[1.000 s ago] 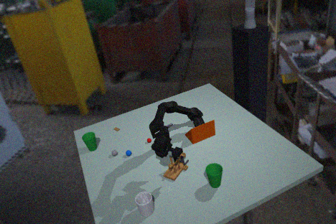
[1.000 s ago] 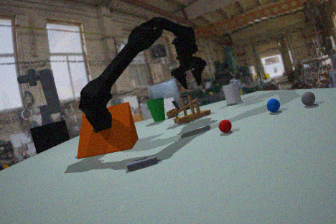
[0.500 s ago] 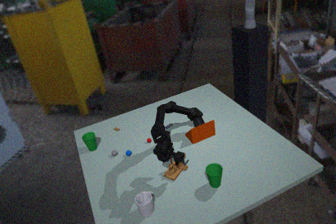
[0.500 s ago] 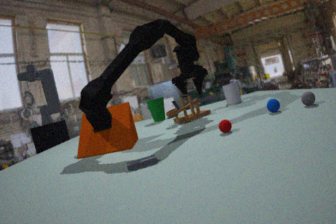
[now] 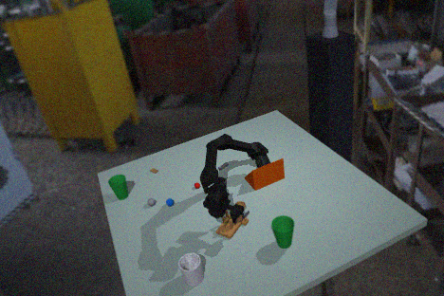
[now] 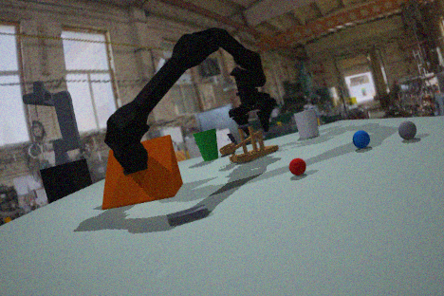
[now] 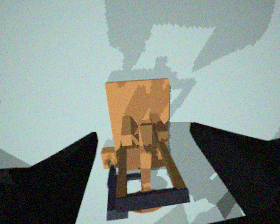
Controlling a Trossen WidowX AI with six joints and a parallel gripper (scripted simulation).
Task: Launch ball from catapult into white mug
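Now: gripper tip 380 mm to the left of the red ball, 50 mm above it and 10 mm past it. The rest, counted from my gripper tip: wooden catapult (70 mm behind, 30 mm to the right, 20 mm below); then white mug (240 mm ahead, 150 mm to the left, 40 mm below); then blue ball (340 mm to the right, 170 mm ahead, 50 mm below).
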